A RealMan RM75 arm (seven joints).
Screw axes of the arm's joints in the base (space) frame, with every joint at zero. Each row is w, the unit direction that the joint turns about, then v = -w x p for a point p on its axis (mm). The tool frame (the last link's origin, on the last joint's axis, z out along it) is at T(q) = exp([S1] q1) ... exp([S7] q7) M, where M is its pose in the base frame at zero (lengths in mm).
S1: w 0 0 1 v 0 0 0
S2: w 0 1 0 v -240.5 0 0
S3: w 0 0 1 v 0 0 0
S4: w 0 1 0 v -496.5 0 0
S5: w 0 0 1 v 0 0 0
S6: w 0 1 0 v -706.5 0 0
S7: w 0 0 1 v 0 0 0
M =
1 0 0 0
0 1 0 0
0 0 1 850.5
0 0 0 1
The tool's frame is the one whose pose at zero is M.
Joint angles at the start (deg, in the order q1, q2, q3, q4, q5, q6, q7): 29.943 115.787 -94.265 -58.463 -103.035 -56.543 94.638
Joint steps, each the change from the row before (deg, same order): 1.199 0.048 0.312 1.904 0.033 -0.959 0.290; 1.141 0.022 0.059 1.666 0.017 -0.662 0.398; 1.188 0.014 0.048 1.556 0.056 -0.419 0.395; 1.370 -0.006 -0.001 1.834 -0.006 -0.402 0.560; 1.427 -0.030 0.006 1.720 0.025 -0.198 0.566; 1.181 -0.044 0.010 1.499 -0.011 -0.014 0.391; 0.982 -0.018 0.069 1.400 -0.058 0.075 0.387; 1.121 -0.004 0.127 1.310 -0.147 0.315 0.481; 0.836 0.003 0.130 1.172 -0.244 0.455 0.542; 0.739 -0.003 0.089 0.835 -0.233 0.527 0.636; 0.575 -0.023 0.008 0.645 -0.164 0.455 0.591
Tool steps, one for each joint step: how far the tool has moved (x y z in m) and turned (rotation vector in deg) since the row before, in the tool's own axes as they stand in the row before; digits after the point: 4 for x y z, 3 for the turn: 0.0016 0.0001 0.0027 -1.255 0.612 0.876; 0.0009 0.0001 0.0028 -1.081 0.619 0.718; -0.0002 -0.0007 0.0027 -0.821 0.517 0.594; 0.0002 -0.0009 0.0030 -0.876 0.730 0.755; -0.0009 -0.0017 0.0027 -0.620 0.640 0.623; -0.0004 -0.0019 0.0021 -0.339 0.599 0.482; 0.0003 -0.0018 0.0017 -0.177 0.568 0.598; -0.0011 -0.0028 0.0017 0.109 0.499 0.463; 0.0002 -0.0026 0.0013 0.309 0.534 0.636; -0.0008 -0.0026 0.0010 0.424 0.375 0.524; -0.0006 -0.0021 0.0008 0.359 0.314 0.470
